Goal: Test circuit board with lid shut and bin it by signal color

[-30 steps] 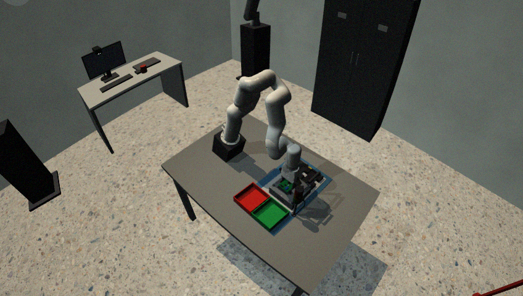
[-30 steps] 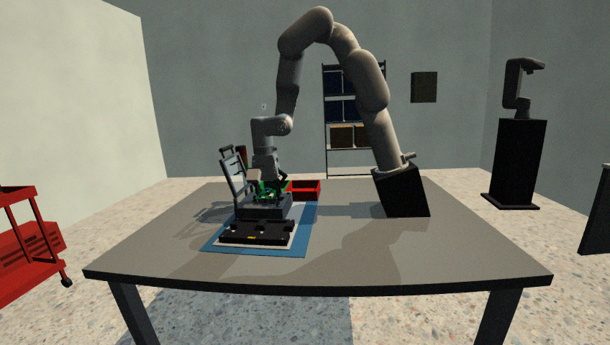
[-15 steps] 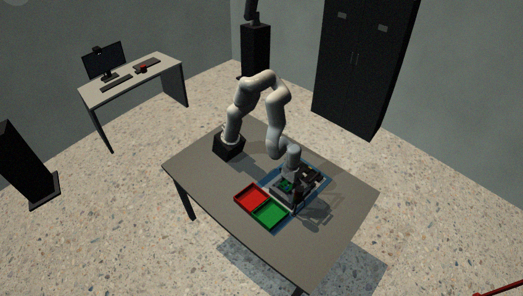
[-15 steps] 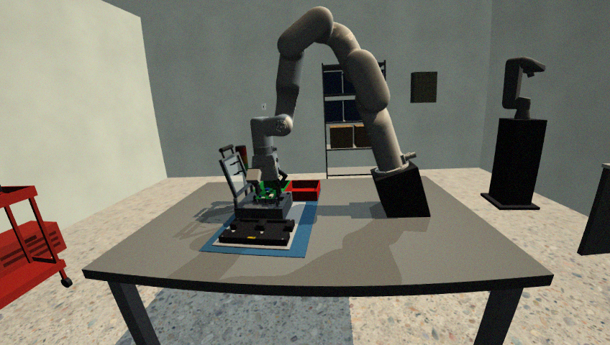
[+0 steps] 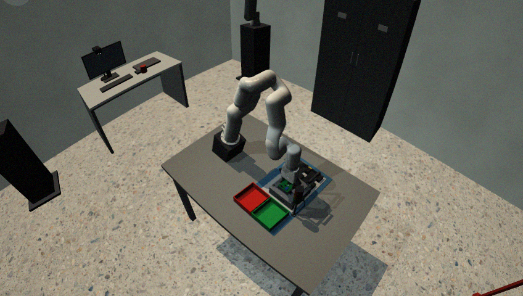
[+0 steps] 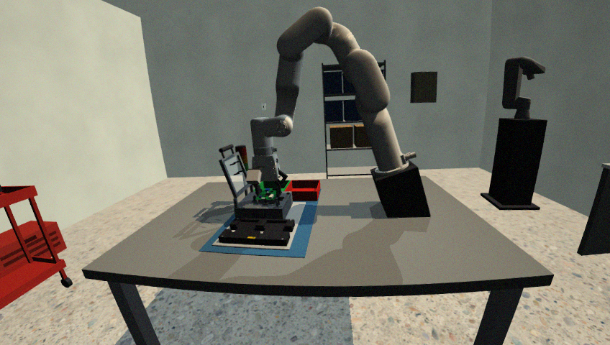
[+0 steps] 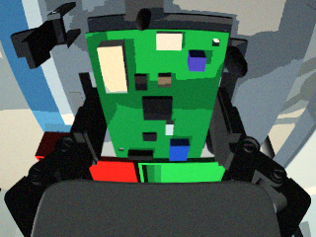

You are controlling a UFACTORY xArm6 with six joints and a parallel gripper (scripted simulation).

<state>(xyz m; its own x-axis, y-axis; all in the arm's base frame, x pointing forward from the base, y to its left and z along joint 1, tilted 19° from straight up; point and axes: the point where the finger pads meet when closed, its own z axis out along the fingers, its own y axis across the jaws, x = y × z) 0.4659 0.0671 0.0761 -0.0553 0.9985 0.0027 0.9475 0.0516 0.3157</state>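
The green circuit board lies right at my hand. Round my hand: tester lid: 13 cm ahead, 10 cm above, 1 cm to the left; then tester plate: 1 cm to the left, 1 cm below, 1 cm ahead; then black latch hook: 6 cm behind, 5 cm to the left.
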